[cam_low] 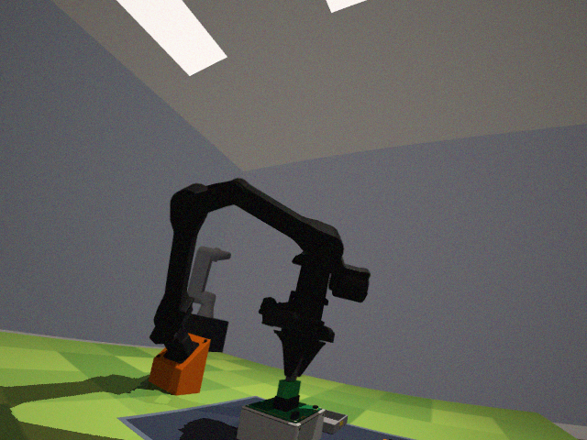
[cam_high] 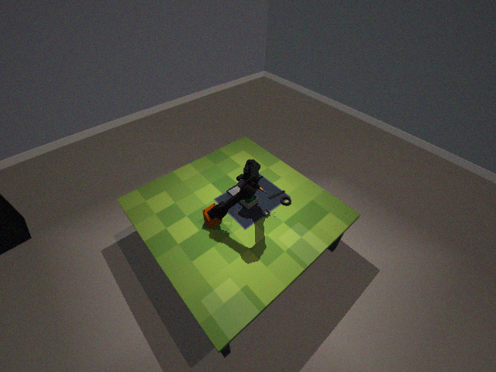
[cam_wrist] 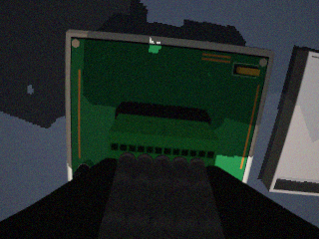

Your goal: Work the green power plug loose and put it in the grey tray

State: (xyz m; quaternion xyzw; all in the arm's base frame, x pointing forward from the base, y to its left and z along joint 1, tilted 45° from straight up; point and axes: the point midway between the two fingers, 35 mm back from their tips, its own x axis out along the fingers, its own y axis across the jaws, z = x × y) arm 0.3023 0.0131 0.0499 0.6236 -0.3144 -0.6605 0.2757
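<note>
Now: gripper tip 10 mm above the green power plug. From my gripper tip the other things lie so: dark mat (110 mm below, 50 mm ahead); then dark bar (210 mm ahead, 110 mm to the right, 100 mm below).
</note>
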